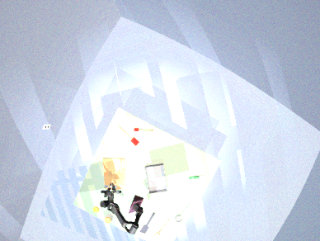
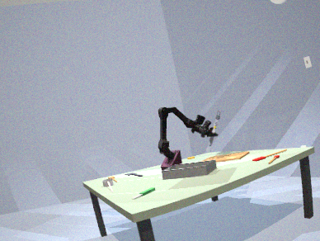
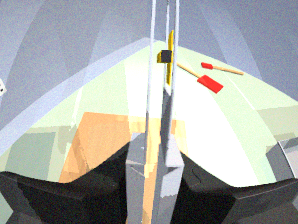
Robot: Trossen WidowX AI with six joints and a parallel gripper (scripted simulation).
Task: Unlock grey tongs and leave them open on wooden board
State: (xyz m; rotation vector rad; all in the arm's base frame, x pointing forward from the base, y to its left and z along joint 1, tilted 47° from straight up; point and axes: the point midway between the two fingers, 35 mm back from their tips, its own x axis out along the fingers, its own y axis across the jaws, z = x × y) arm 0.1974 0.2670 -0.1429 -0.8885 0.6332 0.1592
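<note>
Now: gripper tip 10 mm past the yellow lock piece and 60 mm below it. The rest, counted from my gripper tip: grey roasting tin (120 mm ahead, 410 mm to the right, 160 mm below); wooden board (30 mm to the left, 180 mm below); red spatula (450 mm ahead, 190 mm below).
</note>
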